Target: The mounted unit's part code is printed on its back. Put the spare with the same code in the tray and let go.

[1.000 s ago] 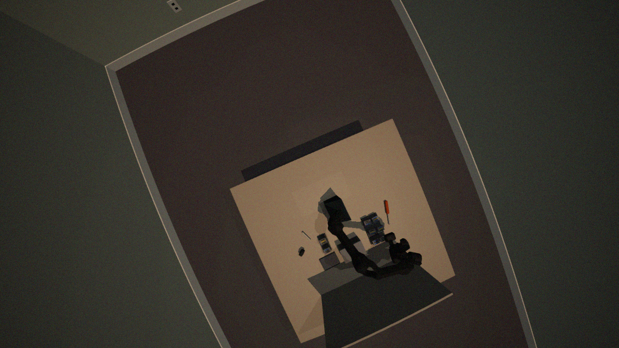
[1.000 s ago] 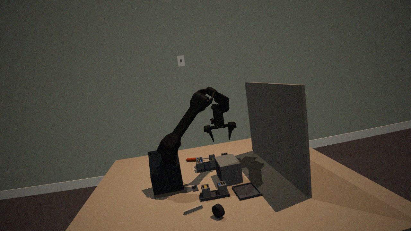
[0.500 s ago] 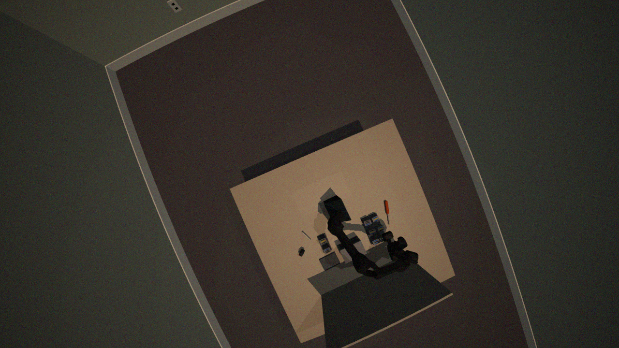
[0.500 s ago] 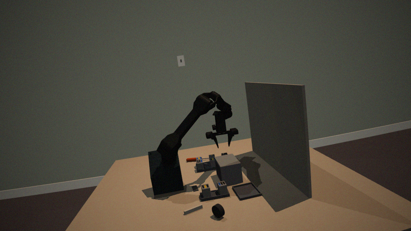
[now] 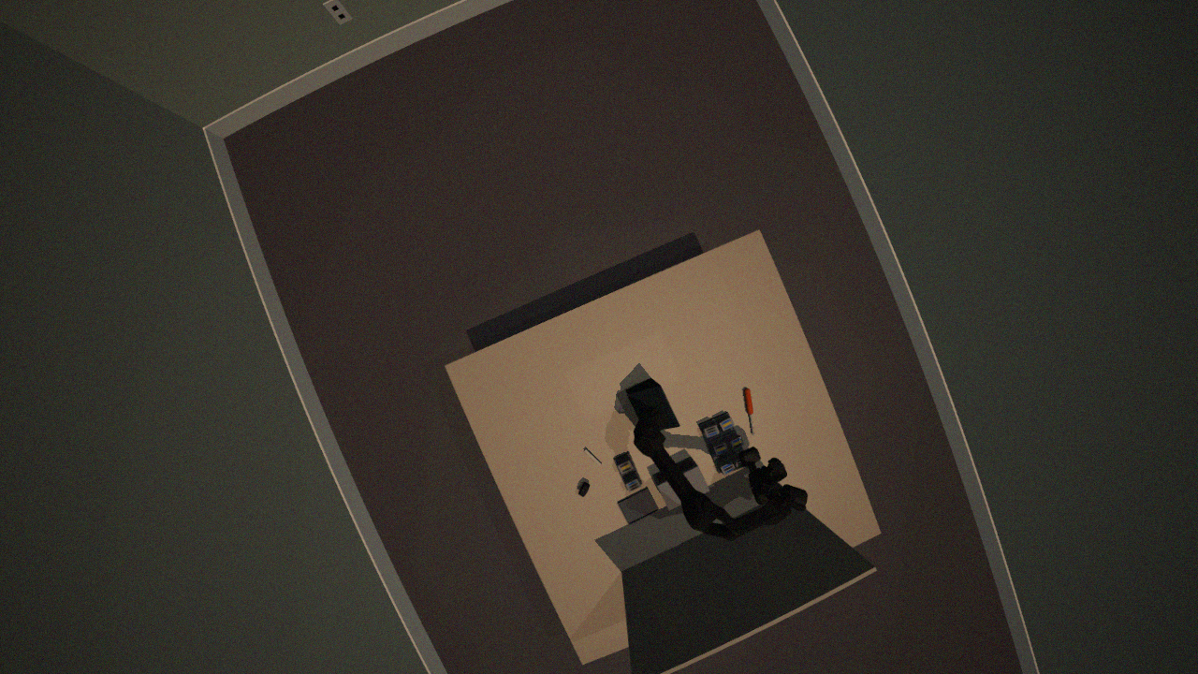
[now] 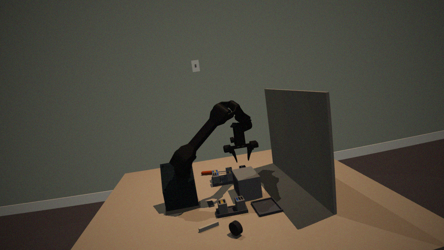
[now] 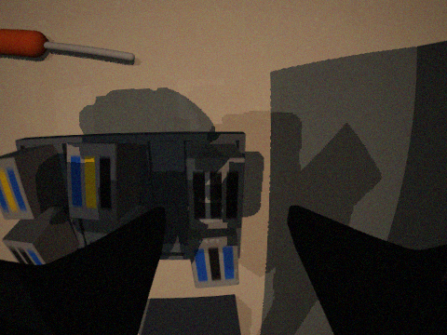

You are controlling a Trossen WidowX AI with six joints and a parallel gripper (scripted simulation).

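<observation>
Now: gripper tip 1 cm past the grey spare and 4 cm above it. Round my gripper tip: tall dark panel 19 cm ahead, 25 cm to the right, 14 cm above; rack 8 cm behind, 2 cm to the right, 7 cm below; mounted unit 6 cm behind, 22 cm to the right, 3 cm below.
</observation>
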